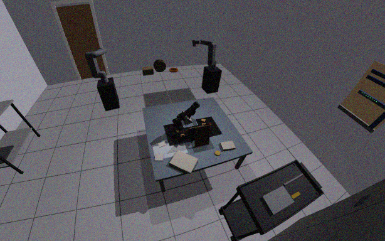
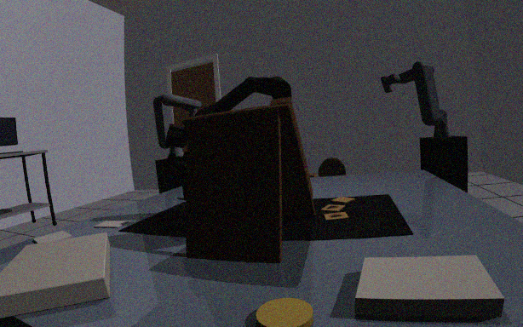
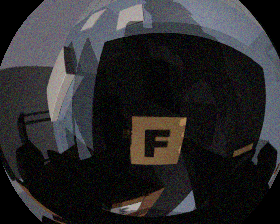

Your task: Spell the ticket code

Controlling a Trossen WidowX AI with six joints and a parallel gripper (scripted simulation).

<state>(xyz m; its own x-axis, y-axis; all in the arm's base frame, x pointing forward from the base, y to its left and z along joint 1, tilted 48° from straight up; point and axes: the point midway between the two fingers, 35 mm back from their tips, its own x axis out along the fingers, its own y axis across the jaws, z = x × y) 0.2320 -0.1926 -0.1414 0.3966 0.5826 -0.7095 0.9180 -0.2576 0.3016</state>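
Now: the white printed slip 4 cm ahead of my gripper tip, 19 cm to the left of it and 2 cm above it. Also, from my gripper tip: black mat: 4 cm behind, 22 cm to the left, 6 cm below; tan letter tile: right at my gripper tip; pale block: 43 cm ahead, 53 cm to the left, 4 cm below.
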